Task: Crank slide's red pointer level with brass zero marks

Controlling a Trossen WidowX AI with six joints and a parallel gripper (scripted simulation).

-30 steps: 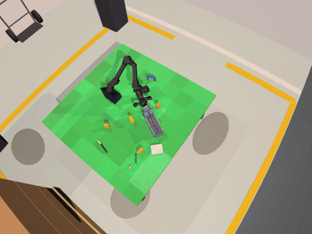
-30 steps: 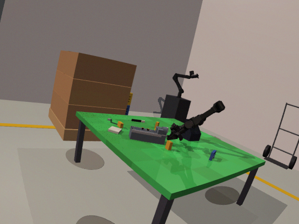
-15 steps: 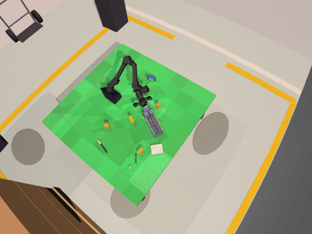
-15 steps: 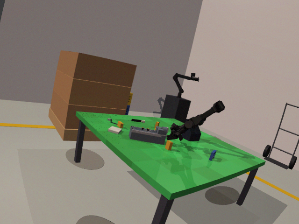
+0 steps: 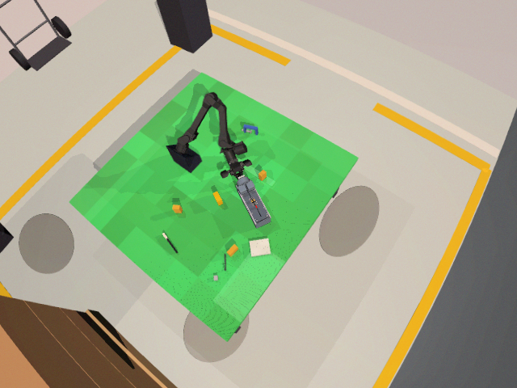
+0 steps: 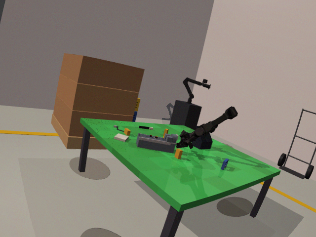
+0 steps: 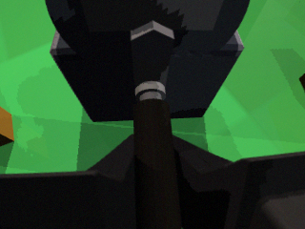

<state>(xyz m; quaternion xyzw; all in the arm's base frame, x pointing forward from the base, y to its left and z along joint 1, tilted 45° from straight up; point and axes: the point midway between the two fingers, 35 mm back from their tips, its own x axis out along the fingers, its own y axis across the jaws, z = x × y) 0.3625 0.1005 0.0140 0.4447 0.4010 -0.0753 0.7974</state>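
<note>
Now: gripper tip 18 cm short of the red pointer, 10 cm to the left of it and 5 cm below it. From my gripper tip the other things lie so: dark handle: 3 cm above, 2 cm behind, 1 cm to the left; then blue bracket: 33 cm to the left, 17 cm behind; then white pad: 31 cm ahead, 26 cm to the right, 2 cm below.
</note>
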